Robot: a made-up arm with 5 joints.
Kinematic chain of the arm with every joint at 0, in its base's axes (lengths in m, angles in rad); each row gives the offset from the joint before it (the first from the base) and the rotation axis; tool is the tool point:
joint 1: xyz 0 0 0.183 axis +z
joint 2: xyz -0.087 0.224 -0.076 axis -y
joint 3: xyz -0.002 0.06 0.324 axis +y
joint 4: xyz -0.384 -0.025 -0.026 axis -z
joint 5: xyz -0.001 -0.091 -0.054 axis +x
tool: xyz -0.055 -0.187 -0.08
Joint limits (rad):
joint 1: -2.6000..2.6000
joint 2: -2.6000..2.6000
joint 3: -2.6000..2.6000
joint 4: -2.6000..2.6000
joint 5: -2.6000..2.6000
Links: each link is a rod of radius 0.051 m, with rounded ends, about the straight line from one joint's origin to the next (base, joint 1, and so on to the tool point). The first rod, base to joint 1, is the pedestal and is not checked.
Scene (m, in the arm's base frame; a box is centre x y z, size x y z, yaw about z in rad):
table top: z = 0
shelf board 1: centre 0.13 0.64 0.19 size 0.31 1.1 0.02 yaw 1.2
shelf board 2: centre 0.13 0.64 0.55 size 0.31 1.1 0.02 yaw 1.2
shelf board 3: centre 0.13 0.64 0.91 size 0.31 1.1 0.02 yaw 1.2
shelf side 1: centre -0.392 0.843 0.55 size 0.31 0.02 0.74 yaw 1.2
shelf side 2: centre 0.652 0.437 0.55 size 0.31 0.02 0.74 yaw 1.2
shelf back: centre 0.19 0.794 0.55 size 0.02 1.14 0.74 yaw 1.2
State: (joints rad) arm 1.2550 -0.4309 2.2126 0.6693 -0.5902
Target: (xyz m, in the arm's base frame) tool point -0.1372 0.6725 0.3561
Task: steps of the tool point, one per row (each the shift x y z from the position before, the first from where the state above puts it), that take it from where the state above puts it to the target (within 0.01 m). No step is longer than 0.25 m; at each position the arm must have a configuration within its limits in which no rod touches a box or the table.
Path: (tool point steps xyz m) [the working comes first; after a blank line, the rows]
Joints at the target: 1.6908 -0.6189 2.5596 0.5825 -0.7788
Straight joint move there: touches shelf board 2.

1: -0.0542 -0.1152 0.0115
2: -0.0379 -0.1217 -0.0114
3: -0.1075 0.1192 -0.1788
4: -0.1352 0.0160 -0.1953
5: 0.0252 0.0789 0.0012
6: 0.0287 0.0741 -0.0001
7: 0.0319 0.0678 -0.0011

